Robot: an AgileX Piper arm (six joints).
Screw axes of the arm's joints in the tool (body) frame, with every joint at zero. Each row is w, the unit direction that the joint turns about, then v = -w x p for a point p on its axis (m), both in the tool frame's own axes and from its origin. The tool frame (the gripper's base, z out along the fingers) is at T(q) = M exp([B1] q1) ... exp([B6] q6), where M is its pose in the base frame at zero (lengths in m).
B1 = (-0.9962, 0, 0.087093, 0, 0.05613, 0)
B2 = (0, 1, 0, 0.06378, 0, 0.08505)
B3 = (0, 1, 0, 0.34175, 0, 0.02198)
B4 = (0, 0, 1, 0, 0, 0)
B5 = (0, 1, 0, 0.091, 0, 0)
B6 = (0, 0, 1, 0, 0, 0)
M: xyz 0.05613 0 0.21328 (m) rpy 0 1.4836 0 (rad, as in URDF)
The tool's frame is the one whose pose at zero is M.
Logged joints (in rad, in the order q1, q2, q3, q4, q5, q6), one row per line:
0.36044 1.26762 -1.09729 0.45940 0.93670 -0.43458
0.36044 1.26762 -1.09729 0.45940 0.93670 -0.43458
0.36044 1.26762 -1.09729 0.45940 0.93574 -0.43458
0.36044 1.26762 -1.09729 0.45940 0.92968 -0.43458
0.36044 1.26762 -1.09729 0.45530 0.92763 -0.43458
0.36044 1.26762 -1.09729 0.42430 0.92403 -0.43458
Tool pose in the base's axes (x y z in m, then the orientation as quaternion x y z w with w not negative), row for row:
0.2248 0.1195 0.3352 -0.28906 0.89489 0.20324 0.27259
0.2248 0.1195 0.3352 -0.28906 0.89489 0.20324 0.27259
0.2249 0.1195 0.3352 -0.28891 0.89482 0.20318 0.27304
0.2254 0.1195 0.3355 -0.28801 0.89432 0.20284 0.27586
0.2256 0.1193 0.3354 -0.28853 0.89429 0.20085 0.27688
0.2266 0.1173 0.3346 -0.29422 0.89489 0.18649 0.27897
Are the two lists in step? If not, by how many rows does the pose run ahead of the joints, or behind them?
They are in step.
